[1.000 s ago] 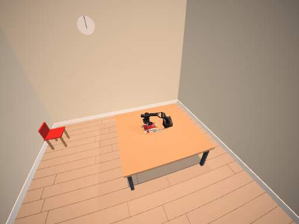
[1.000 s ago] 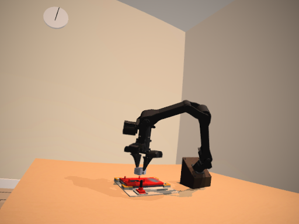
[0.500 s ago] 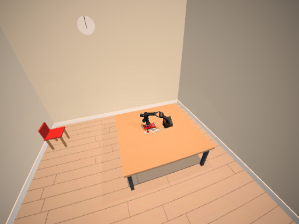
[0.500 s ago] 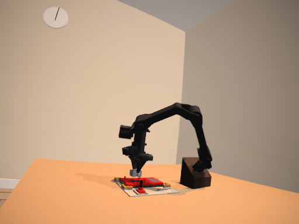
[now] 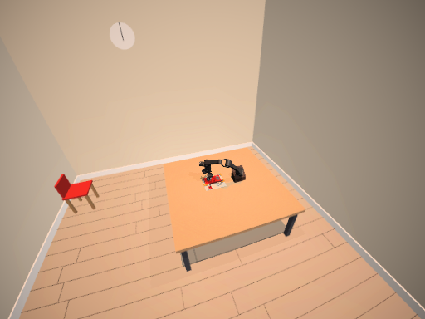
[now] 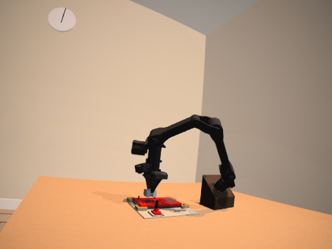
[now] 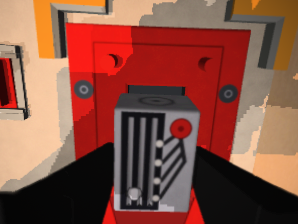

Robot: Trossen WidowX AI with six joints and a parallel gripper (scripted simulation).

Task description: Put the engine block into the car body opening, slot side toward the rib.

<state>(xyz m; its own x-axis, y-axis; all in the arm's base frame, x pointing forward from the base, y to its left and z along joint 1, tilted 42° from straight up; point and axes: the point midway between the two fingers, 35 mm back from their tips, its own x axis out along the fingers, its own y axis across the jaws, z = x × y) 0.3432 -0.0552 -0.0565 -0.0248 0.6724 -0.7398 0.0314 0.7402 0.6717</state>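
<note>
The grey engine block lies 10 mm below my gripper tip. From my gripper tip the other things lie so: pale base plate (60 mm below, 40 mm behind, 20 mm to the left).
</note>
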